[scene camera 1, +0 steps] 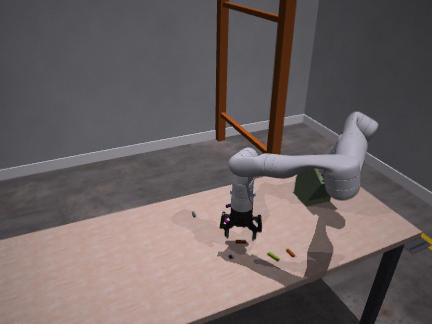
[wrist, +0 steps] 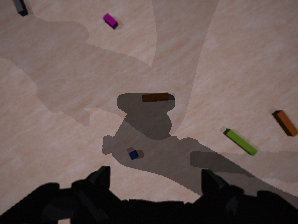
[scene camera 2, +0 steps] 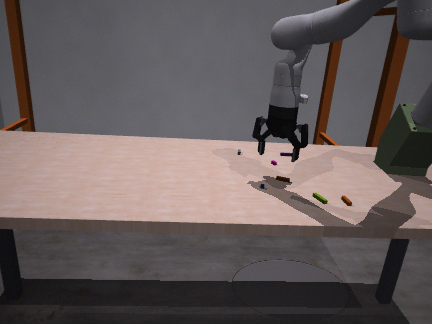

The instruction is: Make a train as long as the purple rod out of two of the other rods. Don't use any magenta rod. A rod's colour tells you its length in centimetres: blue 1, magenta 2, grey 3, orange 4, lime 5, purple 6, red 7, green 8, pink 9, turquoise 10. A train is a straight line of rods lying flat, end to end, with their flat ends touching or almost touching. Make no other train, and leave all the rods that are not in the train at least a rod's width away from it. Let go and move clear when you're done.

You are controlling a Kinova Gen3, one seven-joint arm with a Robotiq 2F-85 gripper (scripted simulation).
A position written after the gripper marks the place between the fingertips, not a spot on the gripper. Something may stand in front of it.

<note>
In view: the gripper (scene camera 2: 277, 157).
The gripper also shows in the wrist view (wrist: 155, 177).
</note>
